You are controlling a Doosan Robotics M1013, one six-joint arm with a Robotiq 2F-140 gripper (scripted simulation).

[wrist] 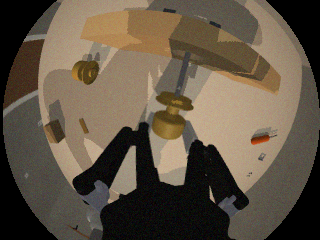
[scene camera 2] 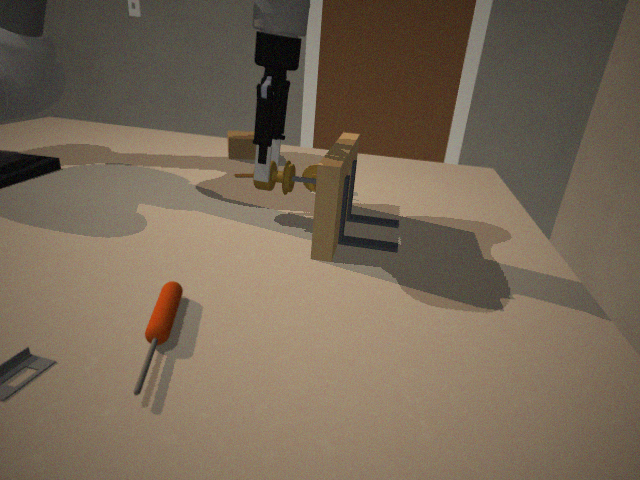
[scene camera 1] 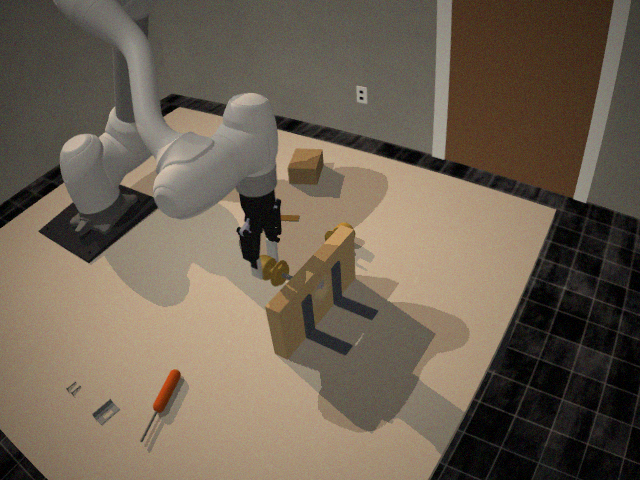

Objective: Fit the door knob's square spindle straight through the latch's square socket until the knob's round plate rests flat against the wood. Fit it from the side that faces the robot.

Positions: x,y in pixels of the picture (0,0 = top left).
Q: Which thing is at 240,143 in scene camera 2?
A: A cardboard box.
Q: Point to a brass door knob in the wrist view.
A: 169,125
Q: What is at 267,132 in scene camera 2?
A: My gripper.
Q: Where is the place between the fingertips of my gripper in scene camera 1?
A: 265,268
